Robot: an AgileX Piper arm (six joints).
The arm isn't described. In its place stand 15 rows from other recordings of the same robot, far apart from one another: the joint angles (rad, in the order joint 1, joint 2, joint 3, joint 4, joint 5, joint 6), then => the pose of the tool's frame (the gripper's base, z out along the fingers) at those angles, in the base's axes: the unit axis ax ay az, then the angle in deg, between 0 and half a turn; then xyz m.
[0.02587 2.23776 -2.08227 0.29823 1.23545 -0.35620] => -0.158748 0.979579 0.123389 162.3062 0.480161 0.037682 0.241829
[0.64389 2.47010 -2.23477 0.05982 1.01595 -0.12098] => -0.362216 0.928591 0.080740 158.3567 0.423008 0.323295 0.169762
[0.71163 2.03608 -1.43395 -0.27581 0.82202 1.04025] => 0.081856 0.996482 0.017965 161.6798 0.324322 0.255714 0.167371
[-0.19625 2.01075 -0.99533 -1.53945 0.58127 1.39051] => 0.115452 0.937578 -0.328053 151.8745 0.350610 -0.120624 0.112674
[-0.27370 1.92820 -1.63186 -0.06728 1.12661 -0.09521] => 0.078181 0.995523 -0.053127 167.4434 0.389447 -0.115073 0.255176
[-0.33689 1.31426 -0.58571 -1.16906 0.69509 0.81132] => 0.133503 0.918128 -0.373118 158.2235 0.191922 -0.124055 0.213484
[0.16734 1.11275 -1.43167 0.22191 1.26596 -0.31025] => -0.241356 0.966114 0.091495 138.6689 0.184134 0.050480 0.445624
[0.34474 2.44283 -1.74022 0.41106 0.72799 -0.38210] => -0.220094 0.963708 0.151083 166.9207 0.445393 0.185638 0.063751
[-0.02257 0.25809 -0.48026 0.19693 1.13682 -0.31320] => -0.138163 0.989635 0.039166 136.2317 0.030416 0.015472 0.264226
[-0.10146 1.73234 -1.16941 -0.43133 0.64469 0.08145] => -0.051700 0.984131 -0.169747 154.9962 0.354259 -0.059048 0.222744
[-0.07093 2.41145 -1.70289 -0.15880 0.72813 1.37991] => 0.622395 0.782439 0.020361 165.8407 0.471398 -0.043093 0.066326
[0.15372 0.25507 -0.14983 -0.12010 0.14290 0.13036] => -0.063693 0.996064 0.061639 99.4181 0.076735 0.010318 0.234590
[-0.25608 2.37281 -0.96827 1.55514 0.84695 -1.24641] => 0.203346 0.888066 0.412297 168.7429 0.334634 -0.017144 -0.004248
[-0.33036 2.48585 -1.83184 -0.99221 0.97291 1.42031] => 0.519853 0.783219 -0.341059 154.8435 0.444824 -0.219114 0.086293
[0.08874 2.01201 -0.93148 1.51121 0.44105 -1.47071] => -0.087616 0.968400 0.233506 150.8927 0.348976 0.069981 0.093567
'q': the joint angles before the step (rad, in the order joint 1, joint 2, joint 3, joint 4, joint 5, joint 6). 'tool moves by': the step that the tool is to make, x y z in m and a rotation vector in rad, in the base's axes. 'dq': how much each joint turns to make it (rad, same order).
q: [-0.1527 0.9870 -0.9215 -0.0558 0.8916 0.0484]
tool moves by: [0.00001 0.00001 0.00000 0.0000 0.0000 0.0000]
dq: [0.0001 0.0000 0.0000 -0.0001 0.0000 0.0001]
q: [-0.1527 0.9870 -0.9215 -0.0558 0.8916 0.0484]
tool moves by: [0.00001 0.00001 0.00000 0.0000 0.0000 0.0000]
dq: [0.0001 0.0000 0.0000 -0.0001 0.0000 0.0001]
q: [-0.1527 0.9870 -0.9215 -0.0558 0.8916 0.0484]
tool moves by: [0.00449 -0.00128 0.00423 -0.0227 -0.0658 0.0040]
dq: [0.0001 0.0000 0.0000 -0.0124 -0.0686 0.0001]
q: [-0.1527 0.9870 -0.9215 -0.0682 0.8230 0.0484]
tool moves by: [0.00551 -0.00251 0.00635 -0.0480 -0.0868 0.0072]
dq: [0.0000 0.0000 0.0000 -0.0342 -0.0935 0.0001]
